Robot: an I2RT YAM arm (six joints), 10 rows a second.
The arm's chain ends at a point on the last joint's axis. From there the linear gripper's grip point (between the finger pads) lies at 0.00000 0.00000 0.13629 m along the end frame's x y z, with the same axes.
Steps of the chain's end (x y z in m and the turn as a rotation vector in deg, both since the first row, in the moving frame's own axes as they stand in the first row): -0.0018, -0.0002, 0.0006, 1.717, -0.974, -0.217; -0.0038, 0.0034, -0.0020, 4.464, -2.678, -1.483; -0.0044, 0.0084, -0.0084, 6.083, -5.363, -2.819; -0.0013, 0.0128, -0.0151, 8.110, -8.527, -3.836; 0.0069, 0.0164, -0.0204, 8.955, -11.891, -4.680; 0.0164, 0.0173, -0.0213, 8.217, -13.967, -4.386; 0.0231, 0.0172, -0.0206, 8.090, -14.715, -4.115
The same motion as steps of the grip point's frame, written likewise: -0.0041, -0.0043, 0.0005, 1.717, -0.974, -0.217; -0.0103, -0.0071, -0.0026, 4.464, -2.678, -1.483; -0.0175, -0.0057, -0.0098, 6.083, -5.363, -2.819; -0.0221, -0.0057, -0.0180, 8.110, -8.527, -3.836; -0.0219, -0.0035, -0.0250, 8.955, -11.891, -4.680; -0.0171, -0.0007, -0.0267, 8.217, -13.967, -4.386; -0.0121, -0.0005, -0.0264, 8.090, -14.715, -4.115
